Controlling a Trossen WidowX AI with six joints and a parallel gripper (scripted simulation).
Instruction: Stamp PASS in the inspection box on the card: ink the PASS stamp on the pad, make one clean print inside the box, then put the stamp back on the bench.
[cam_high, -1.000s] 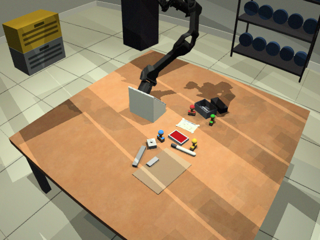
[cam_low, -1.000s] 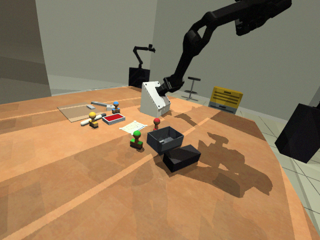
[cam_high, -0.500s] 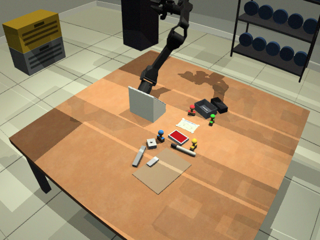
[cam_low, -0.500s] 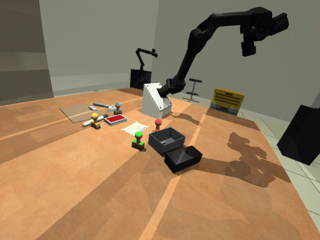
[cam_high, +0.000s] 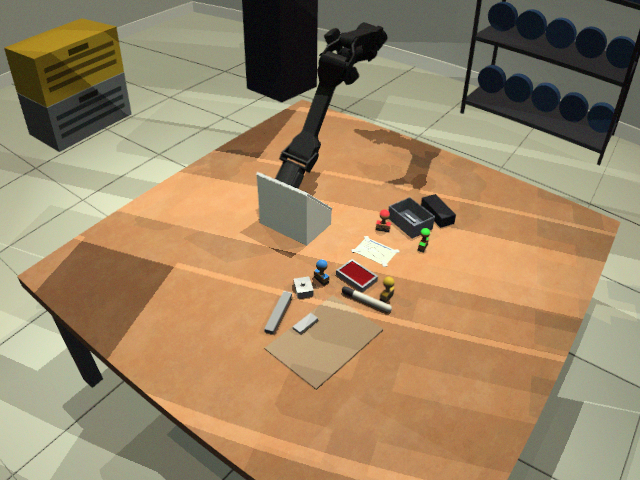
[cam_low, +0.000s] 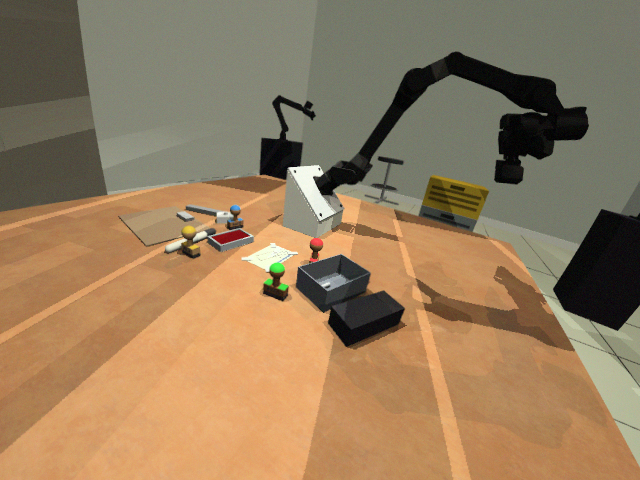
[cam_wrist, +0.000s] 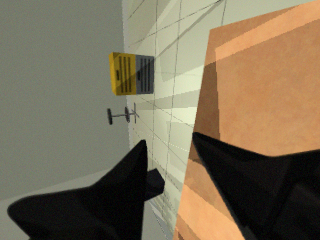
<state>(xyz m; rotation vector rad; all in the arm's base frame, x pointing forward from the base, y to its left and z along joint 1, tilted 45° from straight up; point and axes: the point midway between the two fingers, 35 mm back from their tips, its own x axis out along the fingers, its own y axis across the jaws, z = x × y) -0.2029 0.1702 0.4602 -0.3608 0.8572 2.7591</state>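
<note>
The green-knobbed stamp lies 61 cm ahead of my gripper tip, 28 cm to the right of it and 27 cm below it. The rest, counted from my gripper tip: grey box (53 cm ahead, 28 cm below, 21 cm to the right); red-knobbed stamp (49 cm ahead, 29 cm to the right, 27 cm below); dark block (57 cm ahead, 27 cm below, 12 cm to the right).
</note>
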